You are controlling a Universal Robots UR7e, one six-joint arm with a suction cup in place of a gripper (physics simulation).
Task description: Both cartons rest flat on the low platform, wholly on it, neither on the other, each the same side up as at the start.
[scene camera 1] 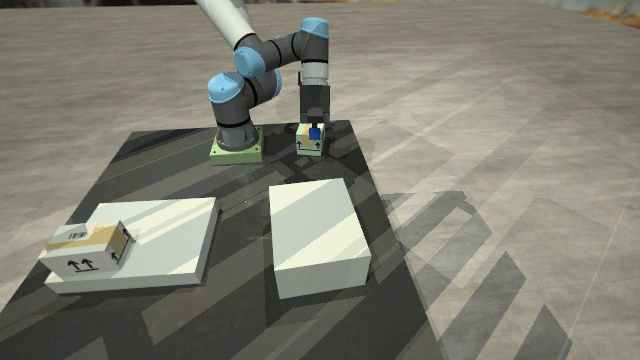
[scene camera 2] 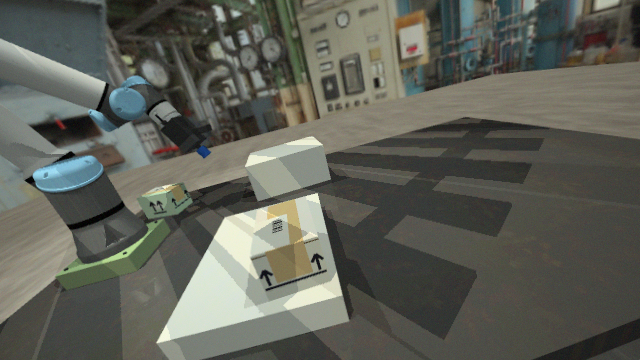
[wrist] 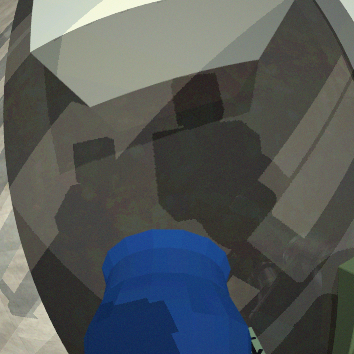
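Pixels of known places: hand, its tool point: [scene camera 1: 314,139] [scene camera 2: 207,155] [wrist: 165,278]; arm's base, origin of its link: [scene camera 1: 238,139] [scene camera 2: 116,243].
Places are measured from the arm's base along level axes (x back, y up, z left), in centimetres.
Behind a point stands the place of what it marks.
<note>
A white carton with tan tape [scene camera 1: 85,250] @(x -51.7, y 7.8, z -24.0 cm) [scene camera 2: 287,250] @(x -48.8, y 7.2, z -33.0 cm) lies flat near one end of the low platform [scene camera 1: 175,235] @(x -43.5, y 0.4, z -10.6 cm) [scene camera 2: 200,310] @(x -34.3, y 0.3, z -31.5 cm), its printed arrows pointing up. A smaller pale green carton [scene camera 1: 310,148] @(x -6.2, y -1.4, z 26.5 cm) [scene camera 2: 165,202] @(x -2.6, y 0.7, z 22.0 cm) stands on the dark table beside the robot base, arrows up; a corner of this carton [wrist: 254,338] @(x -5.1, y -1.9, z 21.7 cm) shows in the wrist view. My blue suction cup [scene camera 1: 314,134] [scene camera 2: 203,151] [wrist: 167,260] is switched on and carries nothing. It overlaps the green carton in scene camera 1, but scene camera 2 shows it above and to one side, with a gap.
A taller white block [scene camera 1: 320,220] @(x -48.3, y 7.6, z 25.6 cm) [scene camera 2: 290,167] @(x -48.5, y 3.4, z 14.3 cm) [wrist: 150,65] @(x -34.4, y -0.5, z 25.8 cm) stands on the table to the right of the low platform in scene camera 1. The green base plate [scene camera 1: 237,156] @(x -8.6, y -1.4, z 0.4 cm) [scene camera 2: 117,262] @(x -5.9, y -0.9, z -8.9 cm) of the arm is at the table's back, left of the green carton in scene camera 1.
</note>
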